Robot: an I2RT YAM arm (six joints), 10 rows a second.
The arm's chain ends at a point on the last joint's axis. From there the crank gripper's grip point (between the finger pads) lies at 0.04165 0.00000 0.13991 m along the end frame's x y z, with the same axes.
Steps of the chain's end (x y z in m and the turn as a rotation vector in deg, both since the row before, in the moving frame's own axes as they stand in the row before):
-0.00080, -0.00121, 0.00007, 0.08, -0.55, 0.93
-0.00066, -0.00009, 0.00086, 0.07, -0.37, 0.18
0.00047, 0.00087, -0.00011, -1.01, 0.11, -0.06
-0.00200, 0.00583, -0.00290, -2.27, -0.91, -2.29
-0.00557, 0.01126, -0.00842, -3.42, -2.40, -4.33
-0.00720, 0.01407, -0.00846, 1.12, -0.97, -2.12
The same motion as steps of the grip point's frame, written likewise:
-0.00215, -0.00074, 0.00046, 0.08, -0.55, 0.93
-0.00156, -0.00013, 0.00113, 0.07, -0.37, 0.18
0.00074, 0.00329, -0.00021, -1.01, 0.11, -0.06
-0.00415, 0.00976, -0.00233, -2.27, -0.91, -2.29
-0.01126, 0.01673, -0.00696, -3.42, -2.40, -4.33
-0.00965, 0.00983, -0.00782, 1.12, -0.97, -2.12

